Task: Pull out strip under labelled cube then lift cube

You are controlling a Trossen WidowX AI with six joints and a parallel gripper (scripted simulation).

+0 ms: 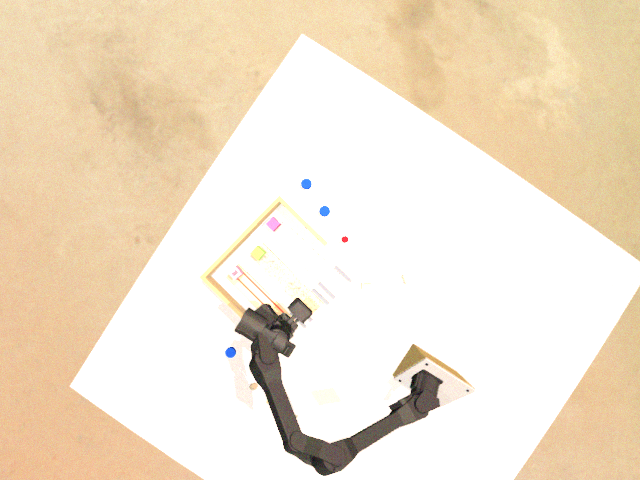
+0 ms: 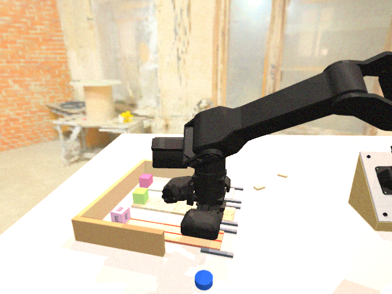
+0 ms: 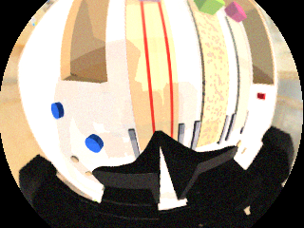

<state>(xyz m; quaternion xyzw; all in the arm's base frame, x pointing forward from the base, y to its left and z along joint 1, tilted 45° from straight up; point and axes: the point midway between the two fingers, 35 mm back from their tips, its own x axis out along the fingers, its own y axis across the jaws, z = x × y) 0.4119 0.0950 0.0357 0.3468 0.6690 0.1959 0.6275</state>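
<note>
Now: the cube 200 mm ahead of my gripper tip, 50 mm to the right of it and 20 mm above it. The rest, counted from my gripper tip: red cylinder: 20 mm behind, 300 mm to the right, 10 mm above.
</note>
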